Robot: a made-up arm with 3 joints. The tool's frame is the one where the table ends.
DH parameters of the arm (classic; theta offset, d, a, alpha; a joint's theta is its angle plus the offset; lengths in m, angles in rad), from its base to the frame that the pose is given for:
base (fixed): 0 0.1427 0 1.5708
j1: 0 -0.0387 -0.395 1.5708
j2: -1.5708 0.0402 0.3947 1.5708
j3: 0 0.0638 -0.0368 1.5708
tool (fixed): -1.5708 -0.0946 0 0
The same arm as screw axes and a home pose.
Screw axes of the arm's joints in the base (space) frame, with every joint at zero. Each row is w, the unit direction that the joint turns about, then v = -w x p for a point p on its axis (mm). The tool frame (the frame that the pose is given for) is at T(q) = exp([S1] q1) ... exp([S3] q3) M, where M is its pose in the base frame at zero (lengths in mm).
S1: w 0 -1 0 v 142.7 0 0
S2: w 0 0 -1 v -38.7 -395 0
S3: w -1 0 0 v 0 -102.5 433.4
M: xyz -458.8 396.6 7.9 (mm) quaternion w x y z 1 0.000004 0.000004 0

